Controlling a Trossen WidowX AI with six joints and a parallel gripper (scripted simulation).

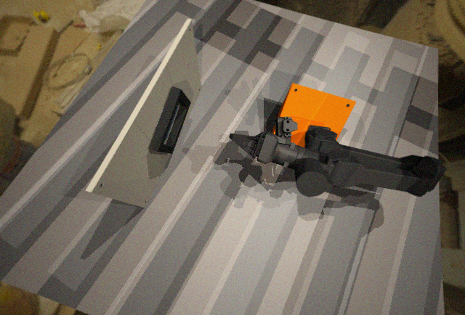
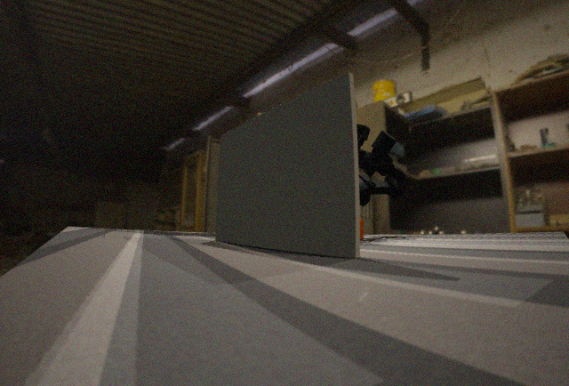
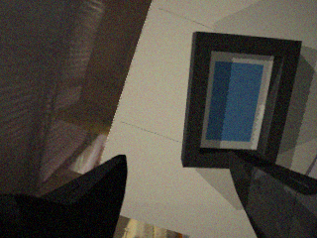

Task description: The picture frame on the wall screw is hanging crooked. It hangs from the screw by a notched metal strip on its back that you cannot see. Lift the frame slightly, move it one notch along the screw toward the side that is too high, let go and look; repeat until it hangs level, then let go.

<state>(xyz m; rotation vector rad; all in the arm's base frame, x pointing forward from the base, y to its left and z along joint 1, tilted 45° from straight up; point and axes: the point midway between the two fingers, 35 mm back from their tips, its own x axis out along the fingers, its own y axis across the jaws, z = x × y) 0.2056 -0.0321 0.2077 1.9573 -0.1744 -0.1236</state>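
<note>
The picture frame is 180 mm ahead of my gripper tip, 90 mm below it and 40 mm to the right of it. Also, from my gripper tip: grey wall panel 190 mm ahead, 90 mm below, 40 mm to the right.
</note>
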